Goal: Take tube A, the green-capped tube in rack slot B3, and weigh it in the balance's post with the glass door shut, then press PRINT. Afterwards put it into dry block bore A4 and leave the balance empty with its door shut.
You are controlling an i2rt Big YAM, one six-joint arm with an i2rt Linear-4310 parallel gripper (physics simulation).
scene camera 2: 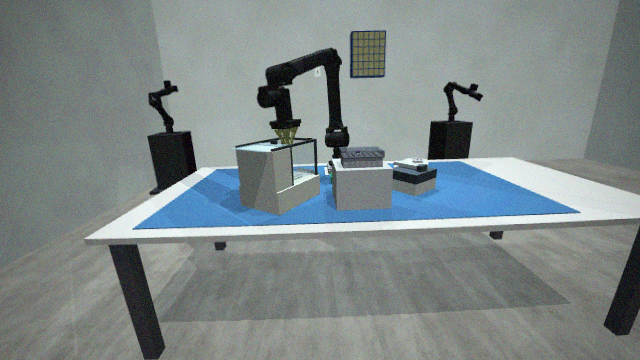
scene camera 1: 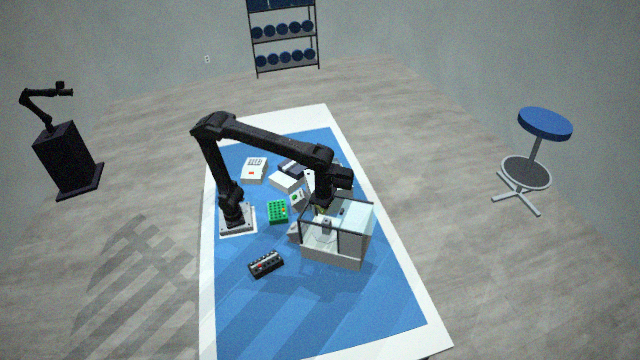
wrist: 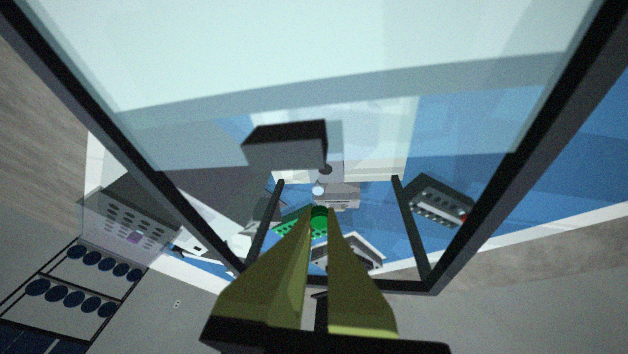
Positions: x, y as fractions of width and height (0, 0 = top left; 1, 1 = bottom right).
Labels:
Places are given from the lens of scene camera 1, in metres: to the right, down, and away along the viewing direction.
sliding door (scene camera 1: 0.56, 0.60): 0.13, 0.13, 1.11
white device (scene camera 1: 0.45, 0.49): -0.15, -0.02, 1.57
The marked spots on the sliding door and the white device are 0.55 m apart.

